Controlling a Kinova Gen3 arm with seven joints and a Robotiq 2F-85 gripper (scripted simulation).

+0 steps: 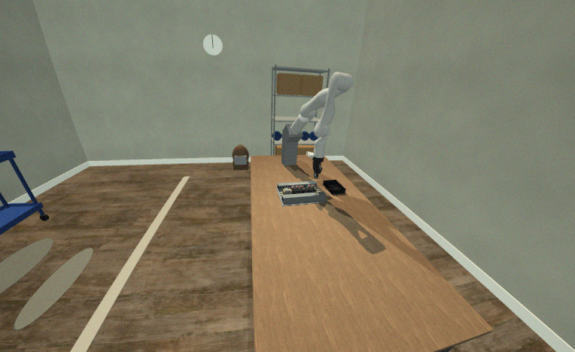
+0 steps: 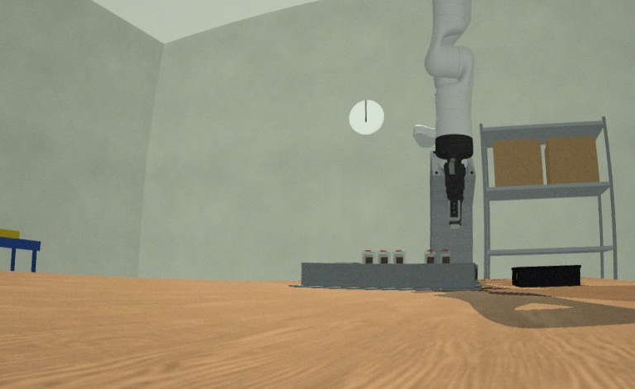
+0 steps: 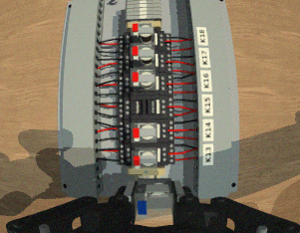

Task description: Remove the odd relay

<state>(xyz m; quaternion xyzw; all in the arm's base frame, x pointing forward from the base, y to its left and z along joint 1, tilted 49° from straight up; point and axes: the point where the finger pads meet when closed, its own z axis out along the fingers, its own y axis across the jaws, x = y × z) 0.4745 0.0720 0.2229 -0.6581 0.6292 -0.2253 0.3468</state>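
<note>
My hand is 16 cm to the right of the black parts tray, 12 cm above it and 6 cm past it.
</note>
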